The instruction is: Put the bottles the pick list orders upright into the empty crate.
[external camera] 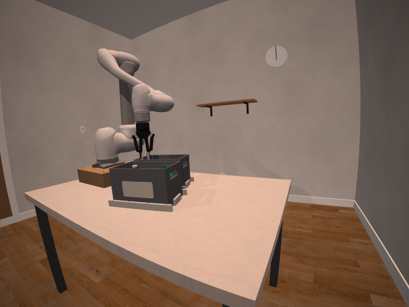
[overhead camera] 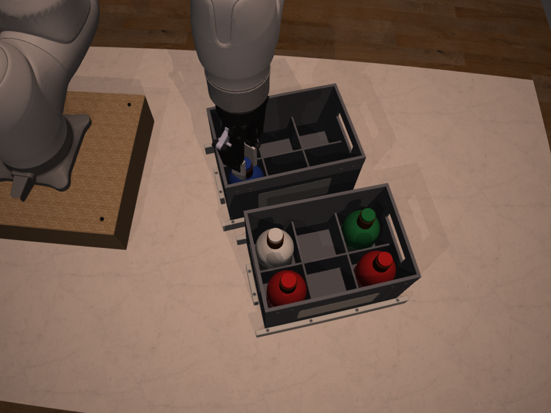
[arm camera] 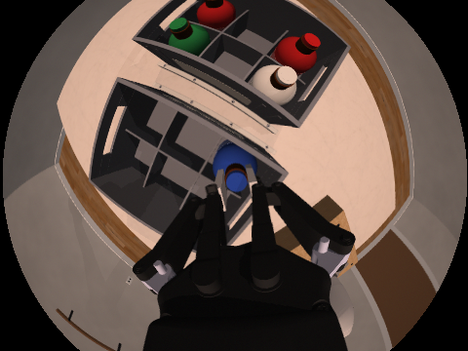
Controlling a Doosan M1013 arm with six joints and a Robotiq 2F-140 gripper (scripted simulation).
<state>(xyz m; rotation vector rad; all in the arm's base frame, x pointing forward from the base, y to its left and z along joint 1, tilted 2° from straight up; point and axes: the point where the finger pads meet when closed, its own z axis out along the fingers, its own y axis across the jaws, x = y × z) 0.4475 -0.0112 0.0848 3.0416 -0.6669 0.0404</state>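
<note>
The blue bottle is 8 cm below my hand. From my hand the other things lie so: green bottle (24 cm ahead, 9 cm below, 7 cm to the right); pick list (21 cm to the left, 17 cm below); white bottle (13 cm to the right, 9 cm below, 8 cm ahead).
</note>
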